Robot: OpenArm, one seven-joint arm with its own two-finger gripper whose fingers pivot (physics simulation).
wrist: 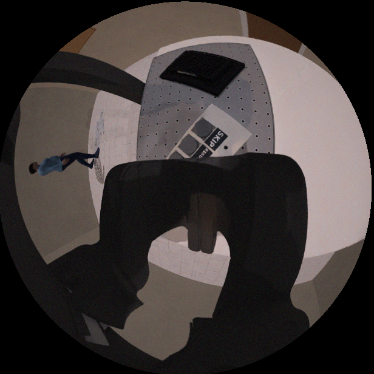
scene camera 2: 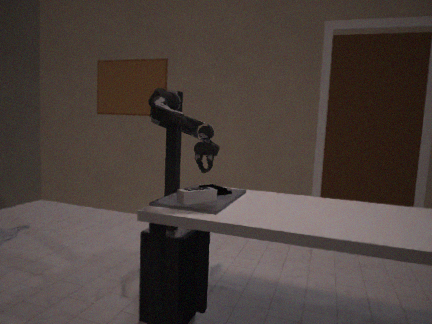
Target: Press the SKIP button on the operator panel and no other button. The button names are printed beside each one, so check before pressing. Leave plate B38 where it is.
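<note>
The white operator panel (scene camera 2: 196, 195) (wrist: 231, 121) lies at a slant on the perforated board. In the wrist view, the grey square SKIP button (wrist: 205, 127) is at its upper end, with the printed SKIP label (wrist: 218, 138) beside it. Another grey button (wrist: 189, 145) is next to it, its label partly hidden. The panel's lower end is hidden behind my gripper. A black gridded plate (scene camera 2: 221, 190) (wrist: 202, 70) lies beyond the panel; its small print cannot be read, so I cannot tell if it is B38. My gripper (scene camera 2: 204, 171) (wrist: 205, 206) is shut and empty, above the panel and apart from it.
The grey perforated board (scene camera 2: 226, 201) (wrist: 257, 102) lies at the end of the white table (scene camera 2: 320, 220) (wrist: 320, 150). The arm's dark post (scene camera 2: 172, 160) stands behind that end. A person in a blue shirt (wrist: 50, 165) shows at the left of the wrist view.
</note>
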